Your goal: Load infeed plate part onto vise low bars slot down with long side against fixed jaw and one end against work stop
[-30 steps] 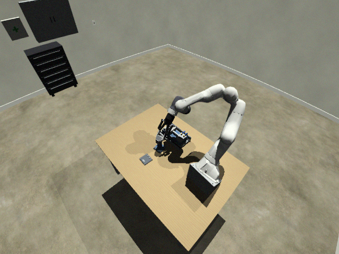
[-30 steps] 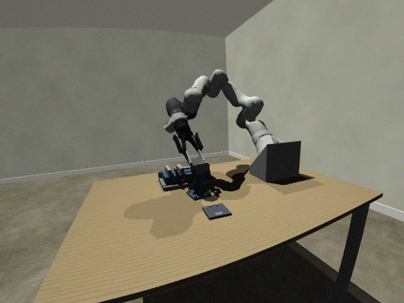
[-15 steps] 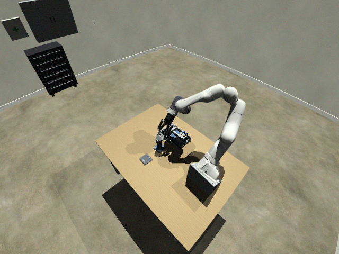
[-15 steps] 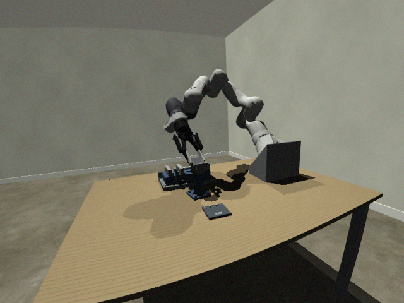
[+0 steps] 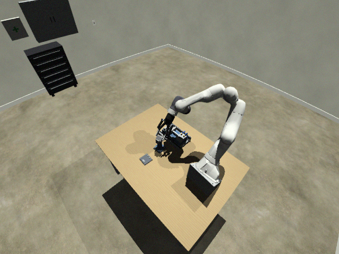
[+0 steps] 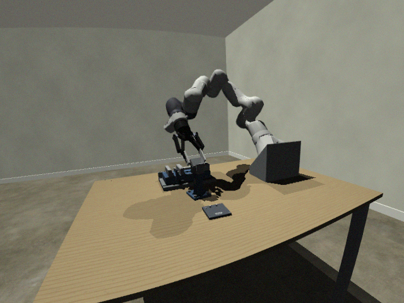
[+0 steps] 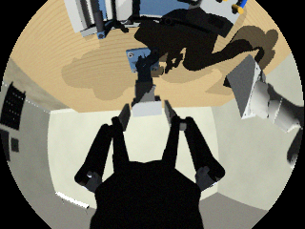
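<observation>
Right now the part is 30 mm below my hand and 10 mm to the left of it.
</observation>
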